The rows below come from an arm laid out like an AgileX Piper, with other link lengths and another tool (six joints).
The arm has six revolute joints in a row. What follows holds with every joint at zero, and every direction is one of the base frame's.
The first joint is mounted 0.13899 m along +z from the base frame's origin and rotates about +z.
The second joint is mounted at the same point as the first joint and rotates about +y.
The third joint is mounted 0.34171 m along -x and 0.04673 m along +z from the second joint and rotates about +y.
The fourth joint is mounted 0.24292 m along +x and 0.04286 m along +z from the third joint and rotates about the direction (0.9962, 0, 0.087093).
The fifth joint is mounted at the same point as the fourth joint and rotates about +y.
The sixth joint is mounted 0.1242 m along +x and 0.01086 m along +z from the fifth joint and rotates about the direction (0.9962, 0, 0.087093).
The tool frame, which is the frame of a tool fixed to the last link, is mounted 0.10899 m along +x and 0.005 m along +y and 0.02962 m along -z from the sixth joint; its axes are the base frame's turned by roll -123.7, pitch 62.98 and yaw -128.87 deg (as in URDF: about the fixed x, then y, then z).
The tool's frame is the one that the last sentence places.
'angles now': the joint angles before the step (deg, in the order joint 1, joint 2, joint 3, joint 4, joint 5, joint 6). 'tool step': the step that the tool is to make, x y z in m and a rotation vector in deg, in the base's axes. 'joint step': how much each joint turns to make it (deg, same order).
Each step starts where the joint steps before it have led.
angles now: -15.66, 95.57, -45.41, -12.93, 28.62, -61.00
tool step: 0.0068, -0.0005, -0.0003, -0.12, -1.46, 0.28
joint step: 0.01, 0.28, 0.00, -0.01, -1.76, 0.01
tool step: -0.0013, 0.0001, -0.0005, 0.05, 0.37, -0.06
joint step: 0.00, 0.05, -0.01, 0.00, 0.34, 0.01
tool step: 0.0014, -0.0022, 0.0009, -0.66, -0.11, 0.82
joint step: -0.04, 0.00, 0.00, -0.84, -0.32, -0.23
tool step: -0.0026, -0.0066, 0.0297, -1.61, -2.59, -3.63
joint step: -0.02, -4.02, -2.07, -2.39, 3.89, 4.80
